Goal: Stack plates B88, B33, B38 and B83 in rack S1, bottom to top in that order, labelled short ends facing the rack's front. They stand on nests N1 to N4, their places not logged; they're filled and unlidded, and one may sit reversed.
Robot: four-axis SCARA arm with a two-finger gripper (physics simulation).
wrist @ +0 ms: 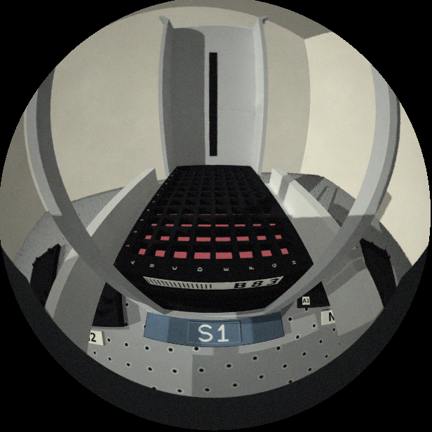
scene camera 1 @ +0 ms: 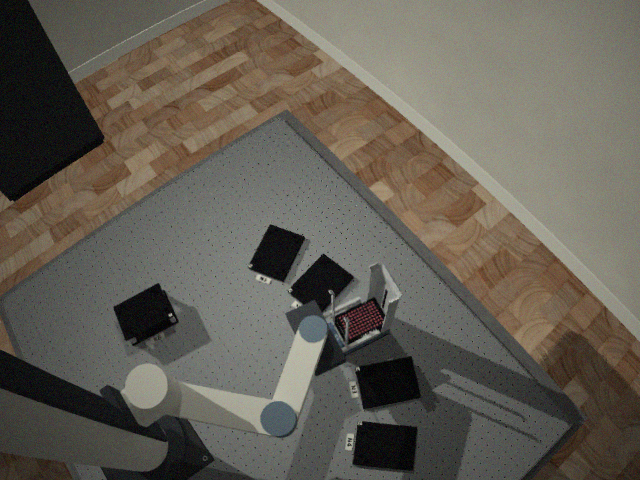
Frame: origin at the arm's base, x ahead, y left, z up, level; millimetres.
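Seen in the pictures: gripper, fingertip midpoint: [scene camera 1: 369, 315]; arm's base at its link origin: [scene camera 1: 146, 446].
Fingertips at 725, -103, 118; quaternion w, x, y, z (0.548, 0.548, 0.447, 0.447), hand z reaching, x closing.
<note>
Offsets run from my fingertips to a thing's top centre, as dx, dy, dz. Level surfaces: height alone.
Plate B83 @(-23, +5, -1) [scene camera 1: 360, 320] [wrist: 214, 240], black with red-filled wells, lies level between the tall guides of rack S1 @(-30, +6, +196) [scene camera 1: 393, 297] [wrist: 165, 325]. Its labelled short end faces the blue S1 front strip in the wrist view. My gripper [scene camera 1: 361, 316] [wrist: 213, 175] is shut on B83, with a light grey finger along each long side. Whether B83 rests on something is hidden, and the plates below it do not show. Black nests N1 @(-64, +362, -84) [scene camera 1: 276, 253], N2 @(-23, +191, -84) [scene camera 1: 323, 279] [wrist: 108, 307], N3 @(-61, -165, -84) [scene camera 1: 387, 382] [wrist: 315, 295] and N4 @(-181, -298, -84) [scene camera 1: 385, 445] show no plates on them.
N2 and N3 flank the rack closely. Another black block @(-511, +430, -36) [scene camera 1: 145, 314] with a small tag stands at the left of the grey perforated table @(dz -105) [scene camera 1: 217, 217]. The arm [scene camera 1: 299, 369] reaches in from the lower left. A large black box [scene camera 1: 46, 103] stands beyond the table.
</note>
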